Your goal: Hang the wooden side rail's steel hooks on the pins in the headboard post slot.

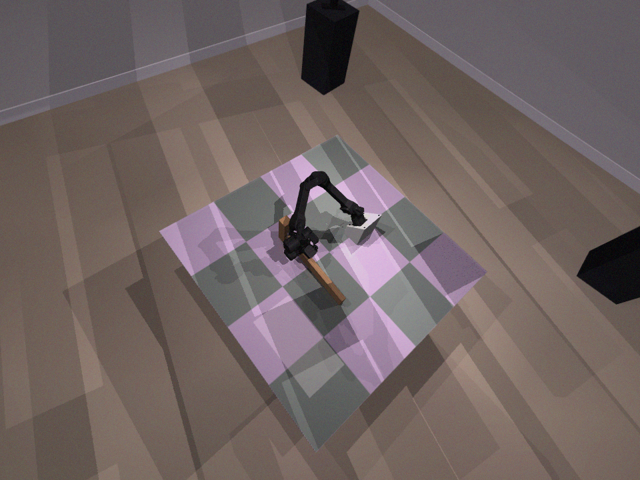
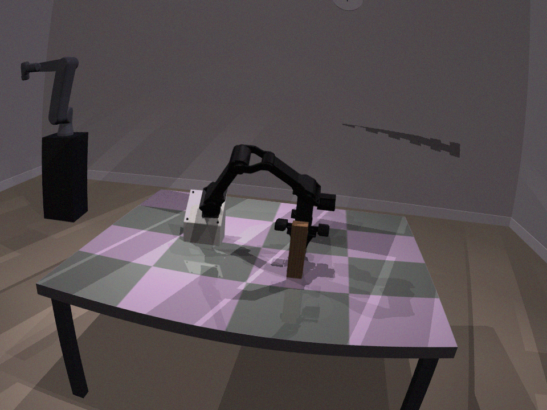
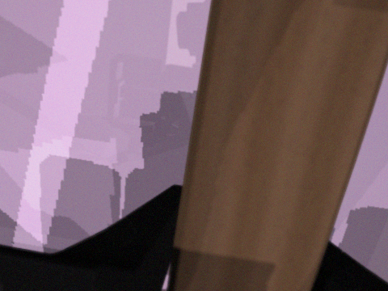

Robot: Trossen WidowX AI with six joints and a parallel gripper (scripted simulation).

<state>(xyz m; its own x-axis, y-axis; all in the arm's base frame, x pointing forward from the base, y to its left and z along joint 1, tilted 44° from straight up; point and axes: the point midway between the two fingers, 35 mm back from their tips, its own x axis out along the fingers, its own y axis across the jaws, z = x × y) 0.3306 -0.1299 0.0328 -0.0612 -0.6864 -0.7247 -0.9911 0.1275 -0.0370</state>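
The wooden headboard post lies 20 mm behind my gripper tip, 140 mm to the right of it and 40 mm above it.
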